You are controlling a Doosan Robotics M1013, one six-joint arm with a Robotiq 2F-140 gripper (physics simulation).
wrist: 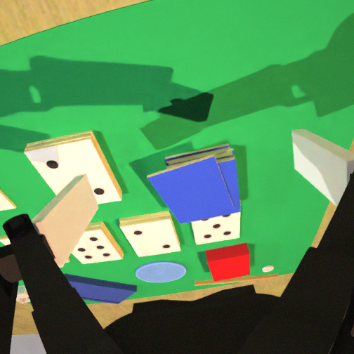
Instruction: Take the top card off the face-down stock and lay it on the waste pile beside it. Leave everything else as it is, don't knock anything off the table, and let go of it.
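Note:
The face-down stock (pixel 230 176) is a small blue-backed stack right of centre in the wrist view. Its top card (pixel 190 192) lies turned and shifted to the left over the blue cards below, and its lower edge overlaps a white dotted card (pixel 217 231). A thick face-up white pile (pixel 75 167) with black dots lies to the left, apart from the stock; it may be the waste pile. My gripper (pixel 189 170) is wide open and empty above the cards, one finger to each side of the stock in the view. The left finger hides part of the white pile.
Face-up piles (pixel 150 235) (pixel 99 245) lie in a row below. A light blue disc (pixel 160 272), red block (pixel 229 263), dark blue block (pixel 102 290), thin orange stick (pixel 235 280) and small pale disc (pixel 268 269) lie near the green mat's (pixel 280 200) lower edge. Shadows cross the mat.

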